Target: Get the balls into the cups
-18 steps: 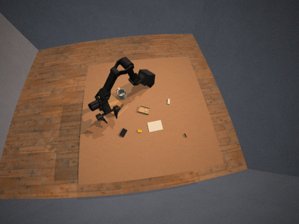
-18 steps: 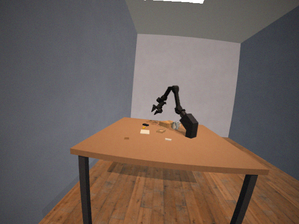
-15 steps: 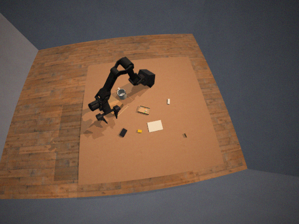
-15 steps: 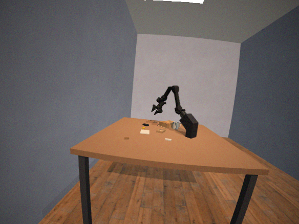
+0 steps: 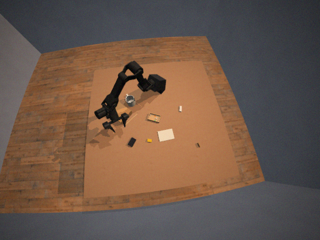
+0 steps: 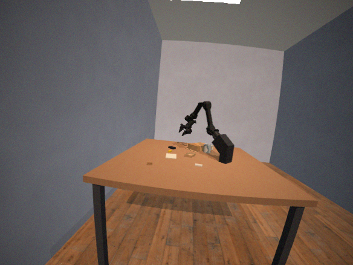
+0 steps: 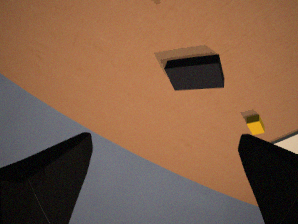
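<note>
My gripper is now 40 mm past the wooden puzzle, 290 mm to the right of it and 180 mm above it. From my hand the other things lie so: cardboard box (210 mm behind, 10 mm to the right, 160 mm below); then black block (110 mm ahead, 40 mm to the left, 180 mm below); then yellow block (140 mm ahead, 180 mm to the left, 180 mm below).
</note>
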